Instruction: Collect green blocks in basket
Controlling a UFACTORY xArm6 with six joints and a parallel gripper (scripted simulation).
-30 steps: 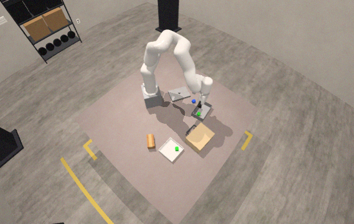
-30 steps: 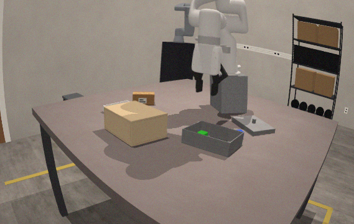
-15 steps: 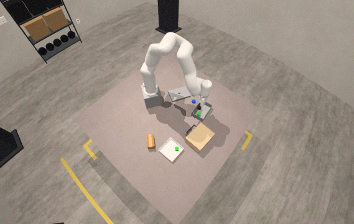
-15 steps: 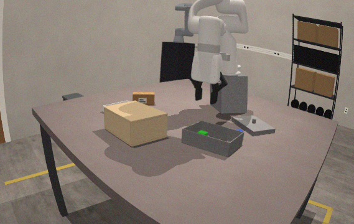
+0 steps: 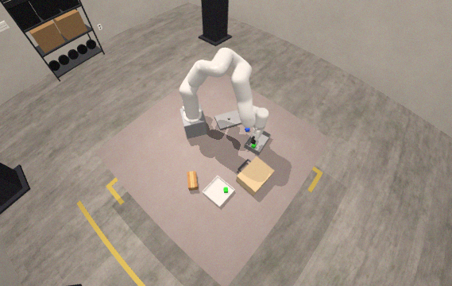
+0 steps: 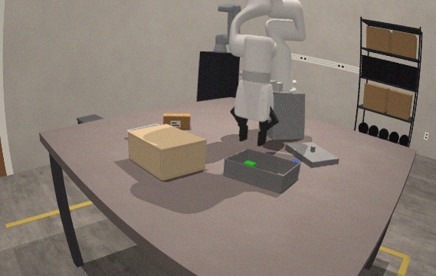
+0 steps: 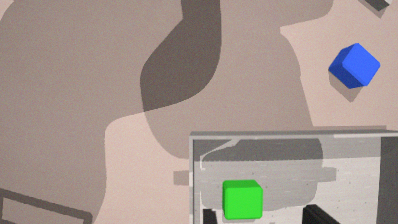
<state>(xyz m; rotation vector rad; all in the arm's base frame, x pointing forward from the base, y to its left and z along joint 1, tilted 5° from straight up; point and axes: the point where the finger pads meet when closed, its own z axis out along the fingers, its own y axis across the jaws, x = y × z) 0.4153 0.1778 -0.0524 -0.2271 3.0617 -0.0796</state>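
Right now the metal box is 5 cm to the left of my hand and 8 cm below it. From my hand the other things lie so: light wooden cabinet: 15 cm ahead, 19 cm to the right, 6 cm below; then blue block: 12 cm behind, 8 cm to the left, 9 cm below; then grey metal lid: 29 cm behind, 6 cm to the left, 9 cm below.
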